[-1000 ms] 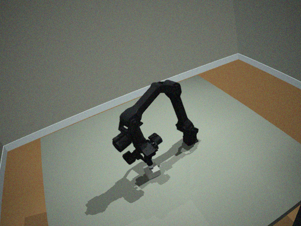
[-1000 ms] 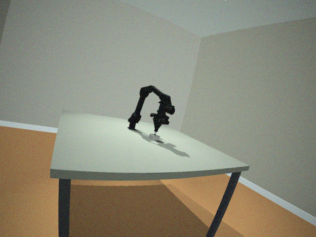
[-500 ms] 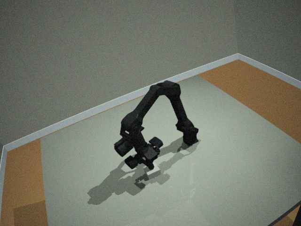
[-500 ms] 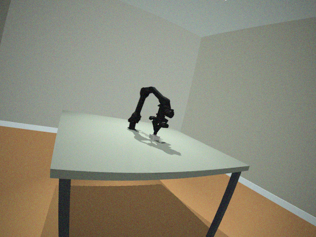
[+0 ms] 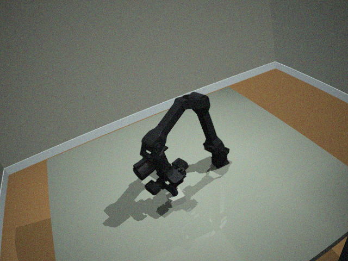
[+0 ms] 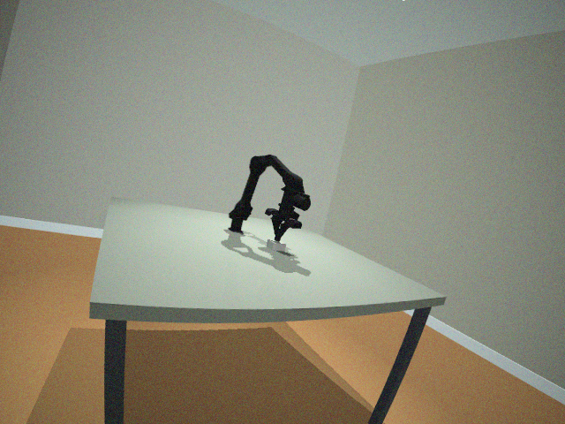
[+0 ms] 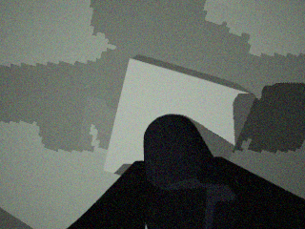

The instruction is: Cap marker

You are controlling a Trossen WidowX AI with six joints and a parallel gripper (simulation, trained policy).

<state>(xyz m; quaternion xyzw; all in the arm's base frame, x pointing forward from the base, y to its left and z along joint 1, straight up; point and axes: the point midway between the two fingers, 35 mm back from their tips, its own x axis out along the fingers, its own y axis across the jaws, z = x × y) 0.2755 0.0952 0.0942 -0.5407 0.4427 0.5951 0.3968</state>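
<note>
My gripper tip is now 10 mm below the black cap. Also, from my gripper tip: holder block (40 mm below).
</note>
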